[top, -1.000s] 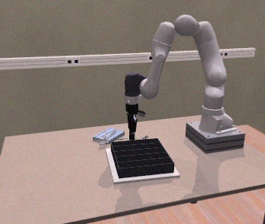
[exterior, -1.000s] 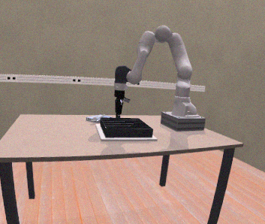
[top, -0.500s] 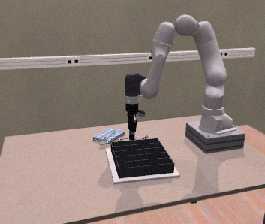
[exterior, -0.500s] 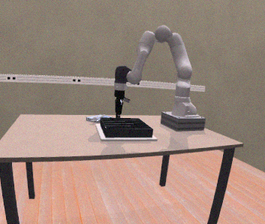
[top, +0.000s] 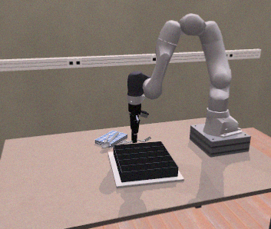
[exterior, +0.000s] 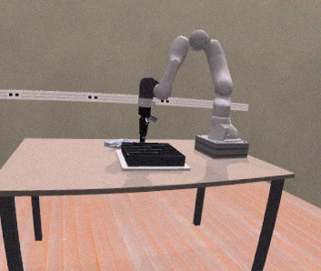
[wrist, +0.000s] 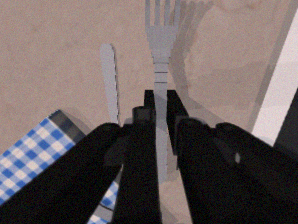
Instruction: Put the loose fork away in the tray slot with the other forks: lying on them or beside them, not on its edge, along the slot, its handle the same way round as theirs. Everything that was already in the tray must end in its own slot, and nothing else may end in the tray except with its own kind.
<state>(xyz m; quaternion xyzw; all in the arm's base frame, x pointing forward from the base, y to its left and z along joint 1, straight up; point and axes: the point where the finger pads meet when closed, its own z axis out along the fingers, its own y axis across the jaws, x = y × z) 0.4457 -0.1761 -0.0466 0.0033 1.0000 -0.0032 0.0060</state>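
The black cutlery tray lies 27 cm to the left of my hand, 4 cm ahead of it and 1 cm below it.
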